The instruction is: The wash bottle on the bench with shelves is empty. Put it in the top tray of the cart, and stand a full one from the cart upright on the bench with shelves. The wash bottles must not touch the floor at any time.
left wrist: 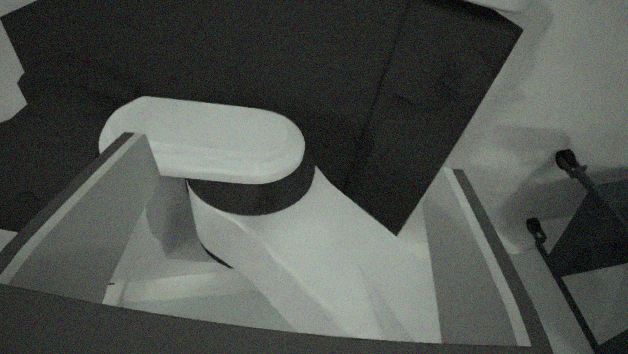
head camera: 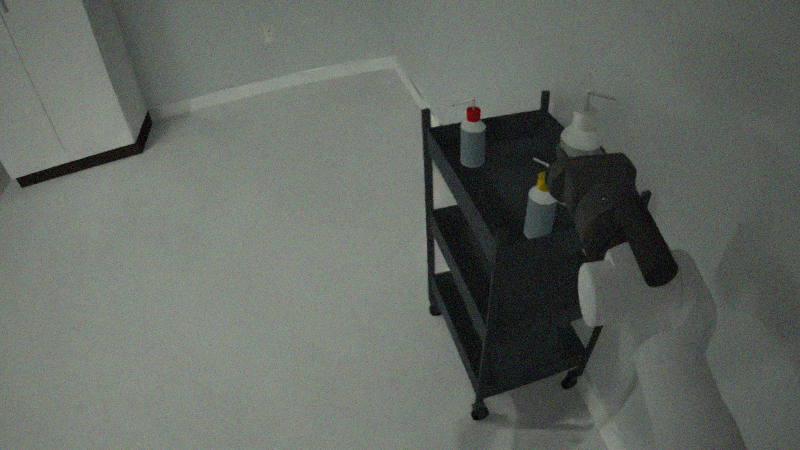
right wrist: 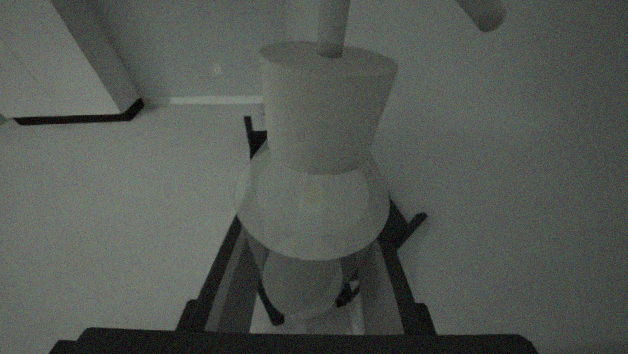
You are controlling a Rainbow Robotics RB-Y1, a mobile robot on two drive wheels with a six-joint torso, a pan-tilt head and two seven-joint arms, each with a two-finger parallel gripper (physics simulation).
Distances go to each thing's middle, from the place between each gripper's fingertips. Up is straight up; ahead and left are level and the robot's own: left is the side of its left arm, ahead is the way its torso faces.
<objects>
The wash bottle (head camera: 581, 138) lies 10 mm to the right of my right hand, 10 mm behind it and 10 mm above it.
I see my left gripper 64 cm short of the wash bottle, 37 cm to the left of it and 55 cm below it.
</objects>
